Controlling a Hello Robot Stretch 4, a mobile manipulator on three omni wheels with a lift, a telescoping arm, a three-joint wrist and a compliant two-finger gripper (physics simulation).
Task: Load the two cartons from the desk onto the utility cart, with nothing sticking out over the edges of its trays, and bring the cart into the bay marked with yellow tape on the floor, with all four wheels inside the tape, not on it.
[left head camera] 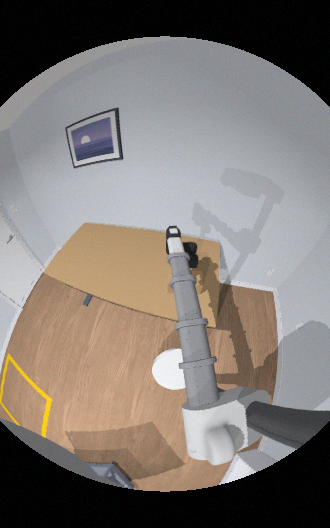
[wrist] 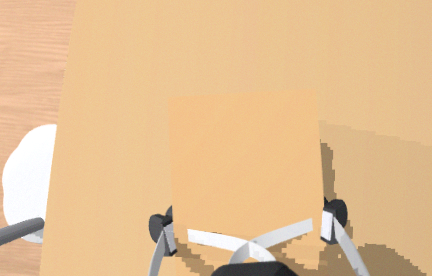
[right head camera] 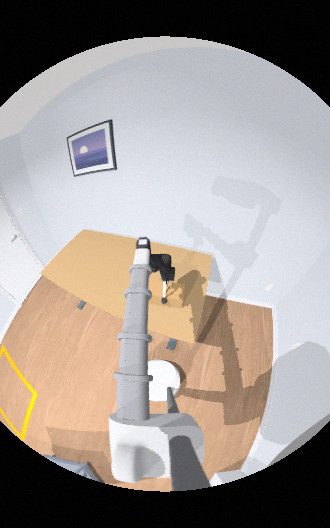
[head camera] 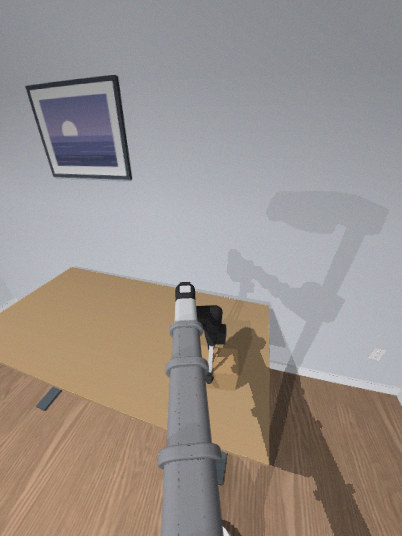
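Where they show: gripper, fingertip midpoint: point(wrist: 245, 214) point(right head camera: 164, 292) point(head camera: 209, 365); robot's base, origin of the base link: point(left head camera: 173, 367) point(right head camera: 157, 379).
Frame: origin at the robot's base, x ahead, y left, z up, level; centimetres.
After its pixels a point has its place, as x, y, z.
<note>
A tan carton point(wrist: 245, 160) {56.5, -3.9, 81.1} point(head camera: 227, 381) {48.7, -15.1, 75.8} sits on the tan desk point(head camera: 100, 340) {76.4, 43.6, 69.3} point(left head camera: 110, 270) {73.8, 42.7, 69.3} point(right head camera: 90, 270) {80.8, 52.9, 69.3} point(wrist: 115, 50) {45.3, 12.6, 69.3}, near its right end and close in colour to it. My gripper point(wrist: 245, 214) {55.7, -8.8, 76.1} point(head camera: 215, 375) points down over it, a fingertip against each of two opposite sides, shut on it. The arm partly hides the carton in the head views. The second carton does not show. Part of a grey-blue frame, apparently the utility cart point(left head camera: 122, 474) point(right head camera: 92, 470), shows at the bottom edge. Yellow tape point(left head camera: 47, 417) {-90.3, 161.7, -3.2} point(right head camera: 29, 417) marks a bay on the floor at the left.
A white round thing point(left head camera: 167, 369) {0.2, 6.5, 18.7} point(right head camera: 165, 380) {-0.1, -7.7, 18.7} point(wrist: 30, 175) {-7.1, 5.6, 18.7} is on the floor before the desk, partly behind my arm. The wall stands right behind the desk, with a framed picture point(head camera: 82, 130) {137.0, 52.0, 160.1} on it. Dark desk feet point(head camera: 49, 398) show under the front edge.
</note>
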